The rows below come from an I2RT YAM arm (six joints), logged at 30 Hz.
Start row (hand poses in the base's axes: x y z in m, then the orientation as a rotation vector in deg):
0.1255 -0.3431 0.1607 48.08 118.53 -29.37
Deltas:
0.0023 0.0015 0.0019 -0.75 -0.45 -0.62
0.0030 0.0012 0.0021 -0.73 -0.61 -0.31
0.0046 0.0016 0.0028 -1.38 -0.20 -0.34
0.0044 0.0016 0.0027 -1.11 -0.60 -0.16
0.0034 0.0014 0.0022 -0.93 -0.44 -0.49
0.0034 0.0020 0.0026 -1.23 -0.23 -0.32
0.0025 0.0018 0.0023 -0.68 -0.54 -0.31
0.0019 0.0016 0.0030 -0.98 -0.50 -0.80
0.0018 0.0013 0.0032 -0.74 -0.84 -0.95
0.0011 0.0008 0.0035 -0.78 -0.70 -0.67
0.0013 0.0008 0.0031 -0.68 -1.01 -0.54
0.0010 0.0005 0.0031 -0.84 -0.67 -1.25
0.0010 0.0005 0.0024 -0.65 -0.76 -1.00
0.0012 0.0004 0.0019 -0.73 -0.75 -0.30
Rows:
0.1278 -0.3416 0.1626 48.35 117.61 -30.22
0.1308 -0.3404 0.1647 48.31 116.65 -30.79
0.1354 -0.3388 0.1675 47.87 115.77 -32.22
0.1398 -0.3372 0.1702 47.45 114.69 -33.07
0.1432 -0.3358 0.1724 47.46 113.73 -34.01
0.1466 -0.3338 0.1750 47.08 112.87 -35.24
0.1491 -0.3320 0.1773 47.07 111.98 -35.78
0.1510 -0.3304 0.1803 47.36 110.84 -36.90
0.1528 -0.3291 0.1835 48.01 109.45 -37.70
0.1539 -0.3283 0.1870 48.32 108.25 -38.43
0.1552 -0.3275 0.1901 48.62 106.85 -38.82
0.1562 -0.3270 0.1932 49.44 105.45 -39.97
0.1572 -0.3265 0.1956 50.14 104.14 -40.74
0.1584 -0.3261 0.1975 50.11 103.02 -41.13

